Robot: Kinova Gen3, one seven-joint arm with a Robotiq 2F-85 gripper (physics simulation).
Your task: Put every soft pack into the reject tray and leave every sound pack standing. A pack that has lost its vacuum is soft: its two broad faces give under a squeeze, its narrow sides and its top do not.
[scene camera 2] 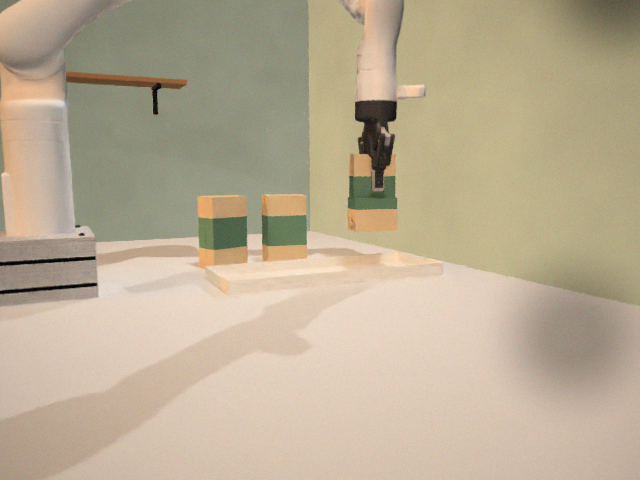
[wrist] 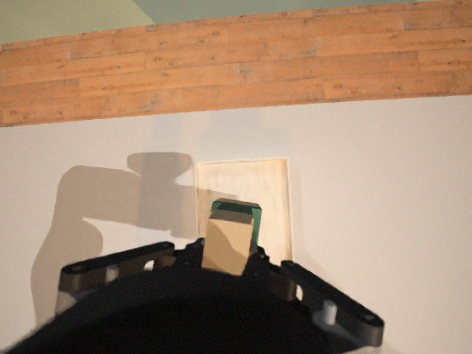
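Pixels of known places: gripper, between the fingertips: [scene camera 2: 374,190]; arm's base, origin of its link: [scene camera 2: 43,232].
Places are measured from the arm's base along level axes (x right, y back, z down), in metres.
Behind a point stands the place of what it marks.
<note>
A tan pack with a green band [scene camera 2: 372,219] {z -0.008, x 0.032, y -0.548 m} [wrist: 228,242] {z -0.126, x 0.010, y -0.586 m} is held upright in the air. My gripper [scene camera 2: 378,180] {z -0.059, x 0.008, y -0.561 m} [wrist: 230,247] {z -0.059, x 0.008, y -0.561 m} is shut on it; the fingertips sit at its green band, where the pack's outline is stepped. In the wrist view the held pack overlaps the reject tray [scene camera 2: 330,279] {z 0.082, x 0.109, y -0.443 m} [wrist: 289,210] {z 0.073, x 0.086, y -0.584 m}, a shallow pale wooden tray on the table, and hangs above it. Two more tan packs with green bands, a left one [scene camera 2: 222,232] {z 0.019, x -0.094, y -0.292 m} and a right one [scene camera 2: 284,229] {z 0.019, x -0.103, y -0.415 m}, stand upright behind the tray's left part in the scene view.
The robot's base block [scene camera 2: 49,266] {z 0.040, x 0.097, y -0.021 m} stands on the left of the white table [scene camera 2: 361,392] {z 0.092, x 0.557, y -0.328 m}. A wooden shelf [scene camera 2: 124,80] is on the back wall. A wooden floor [wrist: 200,75] shows past the table edge. Arm shadows fall across the table.
</note>
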